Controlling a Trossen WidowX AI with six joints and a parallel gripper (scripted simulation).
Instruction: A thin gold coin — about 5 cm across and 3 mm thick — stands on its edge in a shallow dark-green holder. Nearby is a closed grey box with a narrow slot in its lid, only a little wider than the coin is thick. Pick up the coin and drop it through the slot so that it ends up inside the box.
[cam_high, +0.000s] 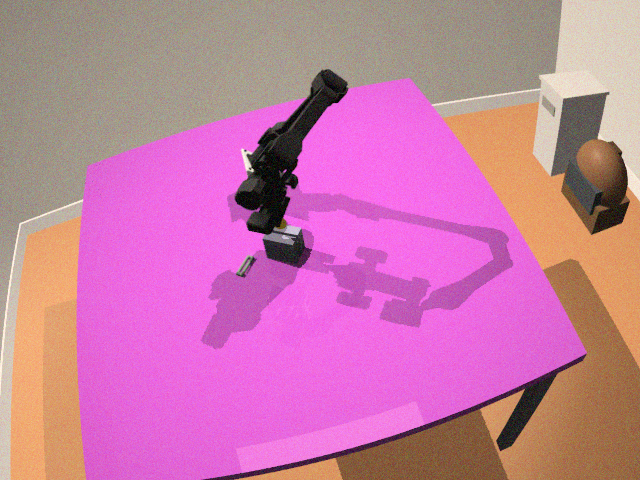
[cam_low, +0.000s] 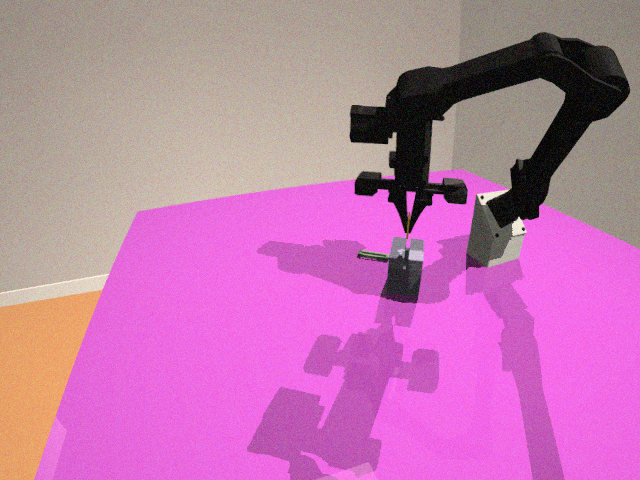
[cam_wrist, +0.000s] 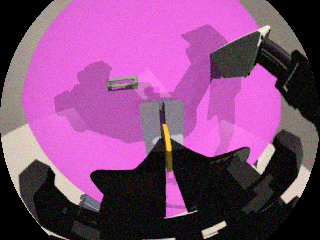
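Now: the gold coin 10 mm above my gripper tip.
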